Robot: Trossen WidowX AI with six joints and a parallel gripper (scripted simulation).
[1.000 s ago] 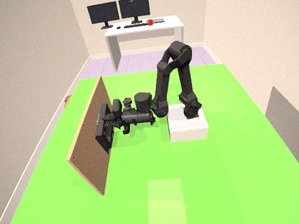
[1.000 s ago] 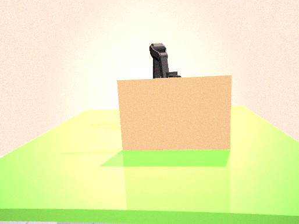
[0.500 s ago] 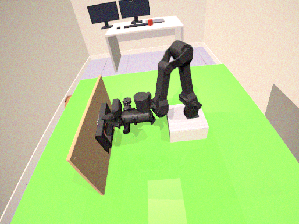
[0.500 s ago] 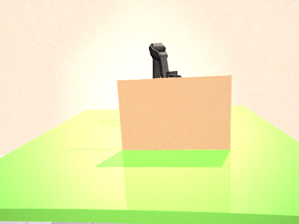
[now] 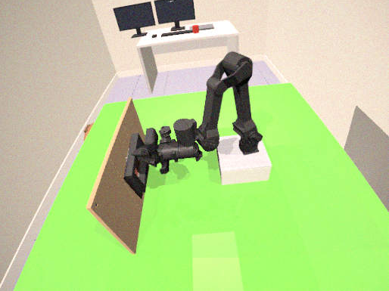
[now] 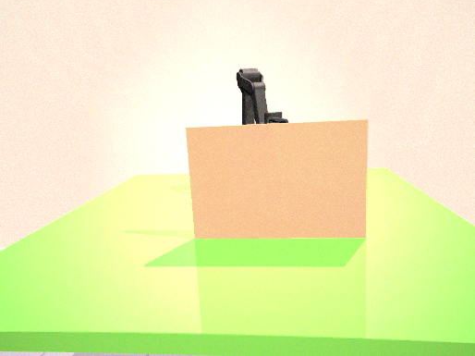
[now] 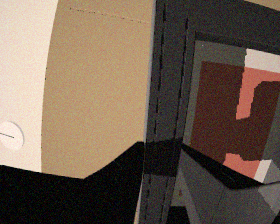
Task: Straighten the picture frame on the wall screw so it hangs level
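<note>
Now: the picture frame 1 cm ahead of my gripper tip, 1 cm to the right of it and 5 cm below it. Also, from my gripper tip: tan wall board: 2 cm ahead, 7 cm below.
</note>
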